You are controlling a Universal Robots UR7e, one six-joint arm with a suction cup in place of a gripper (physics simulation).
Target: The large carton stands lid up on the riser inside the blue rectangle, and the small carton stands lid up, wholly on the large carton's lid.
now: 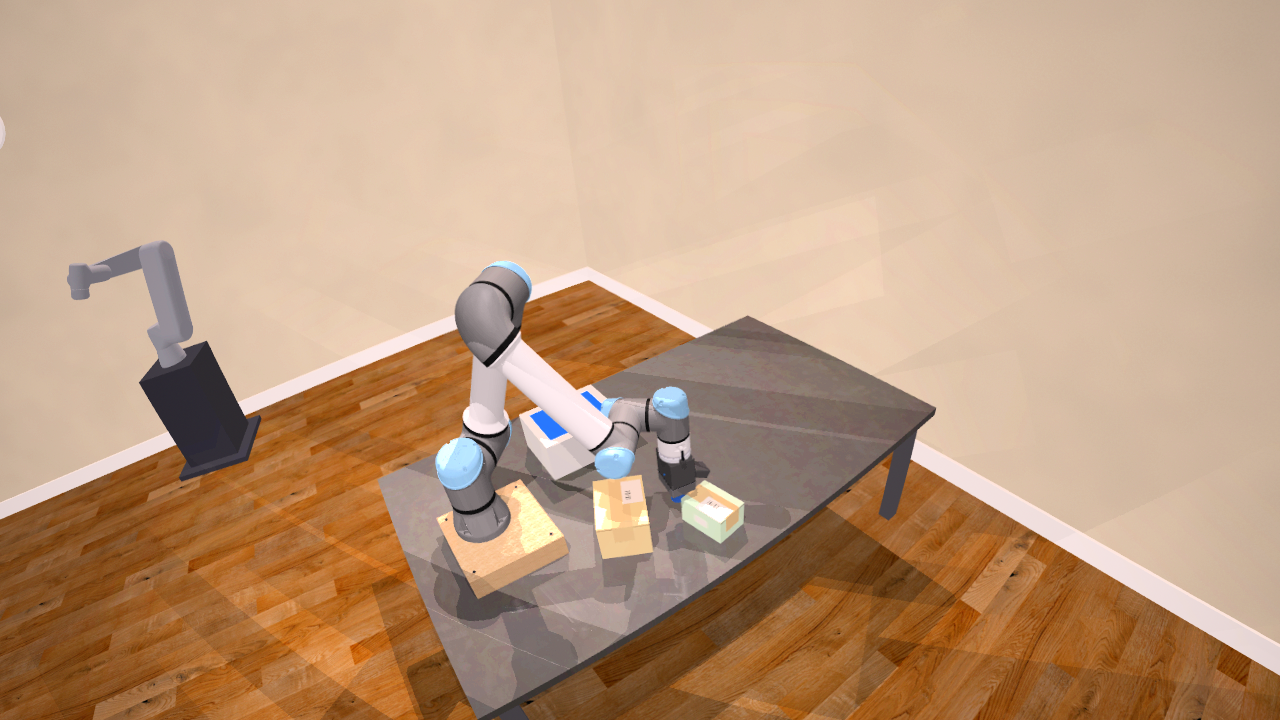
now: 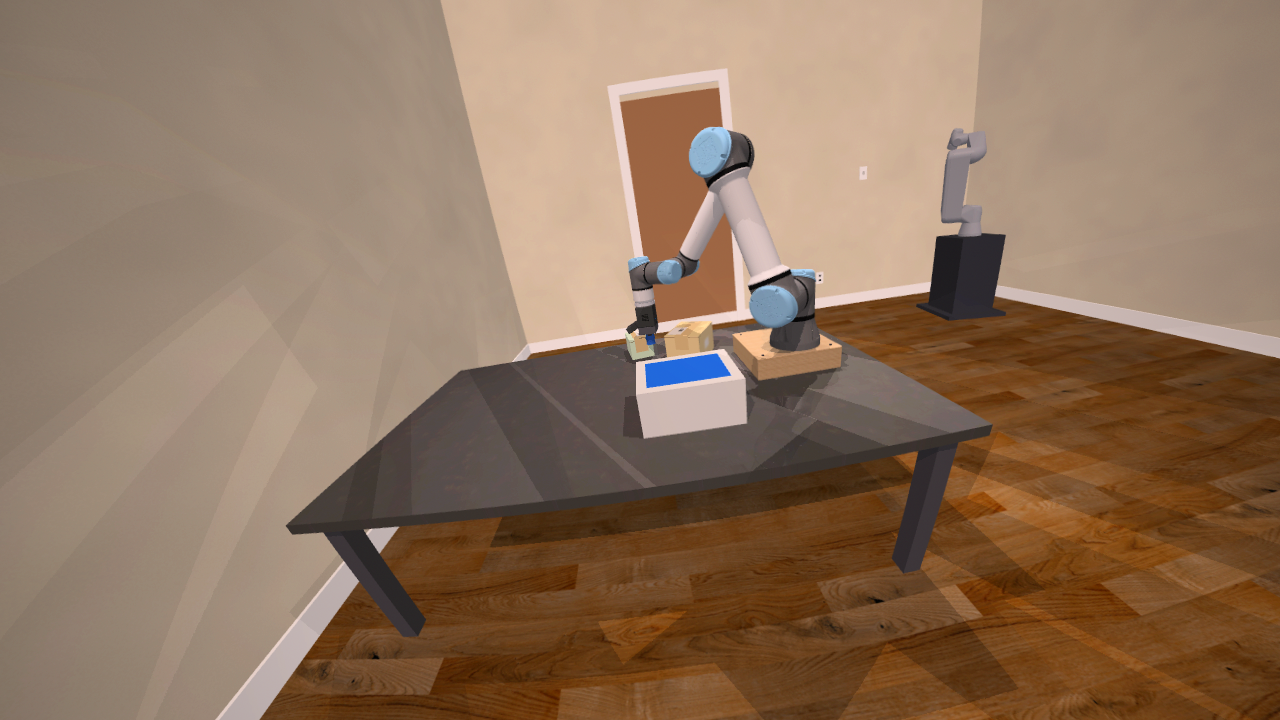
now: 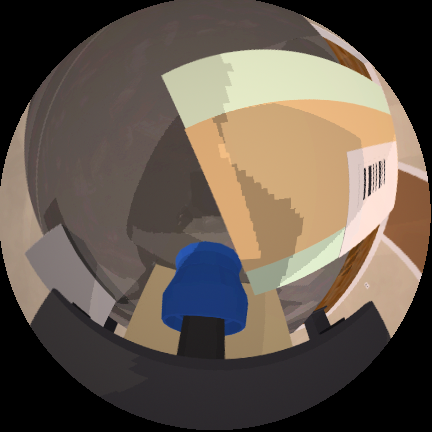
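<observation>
The small carton (image 1: 712, 512) (image 2: 639, 351) (image 3: 300, 150), pale green, stands on the table with its orange tape and barcode label on top. The large carton (image 1: 622, 517) (image 2: 689, 339) (image 3: 260, 325), tan, stands on the table, label on top. The white riser (image 1: 562, 458) (image 2: 693, 410) (image 3: 65, 265) bears the blue rectangle (image 1: 549, 424) (image 2: 687, 369); neither carton is on it. My blue suction cup (image 1: 677, 498) (image 2: 650, 339) (image 3: 207, 250) points down close beside the small carton's edge, on the side towards the riser. Suction is on and it holds nothing; any contact is hidden.
The wooden base (image 1: 528, 559) (image 2: 778, 360) of my arm stands beside the large carton. The grey table (image 1: 760, 376) (image 2: 501, 438) carries everything. A second grey arm (image 1: 170, 295) (image 2: 955, 183) stands on a dark pedestal away from the table.
</observation>
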